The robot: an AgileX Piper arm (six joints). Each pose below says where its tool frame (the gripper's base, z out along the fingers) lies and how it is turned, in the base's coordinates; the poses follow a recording.
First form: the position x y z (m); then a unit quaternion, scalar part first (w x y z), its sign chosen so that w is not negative.
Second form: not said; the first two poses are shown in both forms.
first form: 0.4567 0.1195 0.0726 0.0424 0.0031 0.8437 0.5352
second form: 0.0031 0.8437 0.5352 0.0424 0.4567 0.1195 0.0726
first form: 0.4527 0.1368 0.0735 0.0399 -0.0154 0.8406 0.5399
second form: -0.0154 0.8406 0.5399 0.0399 0.4527 0.1368 0.0735
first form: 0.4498 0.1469 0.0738 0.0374 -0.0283 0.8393 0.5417
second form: -0.0283 0.8393 0.5417 0.0374 0.4498 0.1469 0.0738
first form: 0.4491 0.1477 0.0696 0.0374 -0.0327 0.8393 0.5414
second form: -0.0327 0.8393 0.5414 0.0374 0.4491 0.1477 0.0696
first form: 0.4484 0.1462 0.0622 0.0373 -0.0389 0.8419 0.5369
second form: -0.0389 0.8419 0.5369 0.0373 0.4484 0.1462 0.0622
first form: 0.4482 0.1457 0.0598 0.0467 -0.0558 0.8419 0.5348
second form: -0.0558 0.8419 0.5348 0.0467 0.4482 0.1457 0.0598
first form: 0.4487 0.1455 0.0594 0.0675 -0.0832 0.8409 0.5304
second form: -0.0832 0.8409 0.5304 0.0675 0.4487 0.1455 0.0594
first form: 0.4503 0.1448 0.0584 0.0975 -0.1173 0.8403 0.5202
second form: -0.1173 0.8403 0.5202 0.0975 0.4503 0.1448 0.0584
